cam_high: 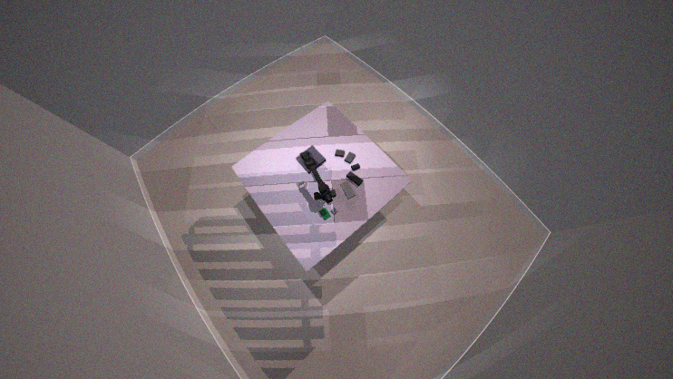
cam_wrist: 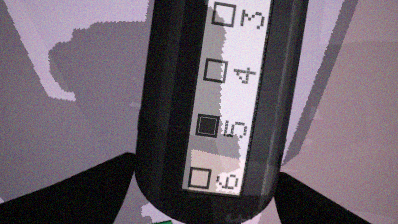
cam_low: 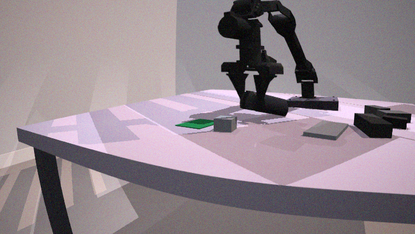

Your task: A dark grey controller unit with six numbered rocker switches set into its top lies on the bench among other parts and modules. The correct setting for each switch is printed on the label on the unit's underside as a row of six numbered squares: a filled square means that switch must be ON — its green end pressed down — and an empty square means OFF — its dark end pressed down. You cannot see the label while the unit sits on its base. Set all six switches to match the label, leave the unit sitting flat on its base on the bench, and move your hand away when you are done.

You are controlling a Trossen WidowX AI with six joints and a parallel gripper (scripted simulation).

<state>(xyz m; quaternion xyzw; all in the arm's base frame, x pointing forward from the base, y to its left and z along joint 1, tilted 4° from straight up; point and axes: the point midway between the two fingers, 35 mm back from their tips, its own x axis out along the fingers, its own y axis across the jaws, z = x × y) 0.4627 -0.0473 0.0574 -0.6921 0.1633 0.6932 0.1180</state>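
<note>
Right now the grey cube is 14 cm ahead of my gripper tip, 3 cm below it and 1 cm to the left of it. Also, from my gripper tip: flat green plate 12 cm ahead, 8 cm to the right, 5 cm below; light grey slab 22 cm to the left, 4 cm below, 3 cm ahead.
</note>
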